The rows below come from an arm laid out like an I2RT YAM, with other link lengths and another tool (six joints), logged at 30 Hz.
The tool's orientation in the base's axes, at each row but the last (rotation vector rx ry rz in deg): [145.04, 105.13, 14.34]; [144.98, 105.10, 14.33]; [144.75, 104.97, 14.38]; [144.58, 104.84, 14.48]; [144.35, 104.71, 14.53]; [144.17, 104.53, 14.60]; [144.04, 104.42, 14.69]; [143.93, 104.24, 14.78]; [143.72, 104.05, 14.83]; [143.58, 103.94, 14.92]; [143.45, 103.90, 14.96]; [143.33, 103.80, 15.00]
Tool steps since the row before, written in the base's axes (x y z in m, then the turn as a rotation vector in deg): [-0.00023, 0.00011, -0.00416, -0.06, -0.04, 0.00]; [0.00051, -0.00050, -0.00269, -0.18, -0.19, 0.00]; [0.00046, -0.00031, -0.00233, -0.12, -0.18, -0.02]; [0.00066, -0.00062, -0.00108, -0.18, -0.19, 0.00]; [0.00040, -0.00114, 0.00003, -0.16, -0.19, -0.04]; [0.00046, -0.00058, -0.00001, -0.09, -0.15, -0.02]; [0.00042, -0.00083, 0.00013, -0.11, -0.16, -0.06]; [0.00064, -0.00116, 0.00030, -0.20, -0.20, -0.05]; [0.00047, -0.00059, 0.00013, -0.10, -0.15, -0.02]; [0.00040, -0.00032, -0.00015, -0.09, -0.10, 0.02]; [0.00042, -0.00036, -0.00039, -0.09, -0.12, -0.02]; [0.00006, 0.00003, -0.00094, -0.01, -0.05, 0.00]
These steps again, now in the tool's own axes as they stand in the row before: [-0.00049, -0.00066, 0.00409, -0.06, -0.04, -0.01]; [-0.00065, 0.00037, 0.00268, -0.23, -0.11, -0.04]; [-0.00044, 0.00029, 0.00234, -0.21, -0.06, -0.01]; [-0.00052, 0.00070, 0.00111, -0.23, -0.11, -0.04]; [-0.00095, 0.00074, -0.00006, -0.23, -0.10, 0.00]; [-0.00041, 0.00062, 0.00003, -0.17, -0.04, 0.00]; [-0.00064, 0.00067, -0.00013, -0.19, -0.06, 0.03]; [-0.00087, 0.00101, -0.00028, -0.26, -0.13, 0.00]; [-0.00040, 0.00064, -0.00010, -0.17, -0.05, -0.01]; [-0.00020, 0.00046, 0.00019, -0.12, -0.05, -0.04]; [-0.00026, 0.00046, 0.00043, -0.14, -0.05, 0.00]; [-0.00006, -0.00008, 0.00094, -0.05, 0.01, 0.00]
